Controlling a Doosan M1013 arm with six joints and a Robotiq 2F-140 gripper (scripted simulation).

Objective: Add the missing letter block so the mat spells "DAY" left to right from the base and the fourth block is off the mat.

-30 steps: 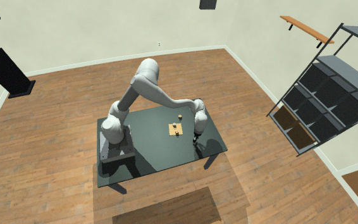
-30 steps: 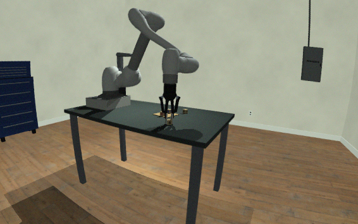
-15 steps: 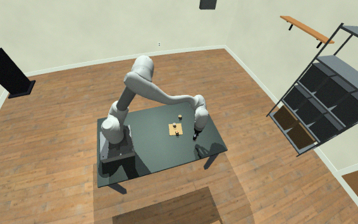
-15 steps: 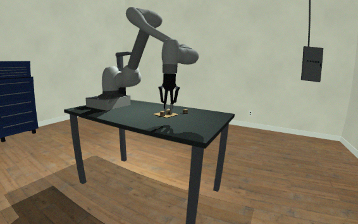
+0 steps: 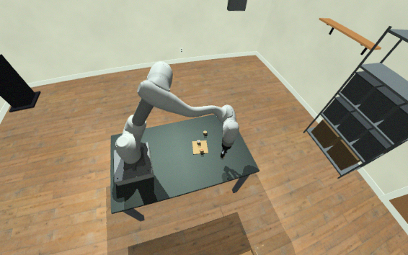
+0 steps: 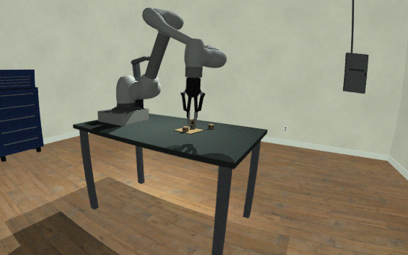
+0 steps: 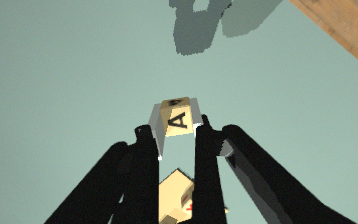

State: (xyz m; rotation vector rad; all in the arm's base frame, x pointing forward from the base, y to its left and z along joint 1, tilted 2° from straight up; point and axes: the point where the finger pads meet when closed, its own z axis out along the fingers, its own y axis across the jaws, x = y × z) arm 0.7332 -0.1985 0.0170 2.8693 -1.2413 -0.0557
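Now: hand 21 cm to the right of the tan mat, 14 cm past it and 13 cm above it. From my hand the other things lie so: blue D block: 25 cm to the left, 14 cm behind, 11 cm below; red Y block: 16 cm to the left, 14 cm behind, 11 cm below.
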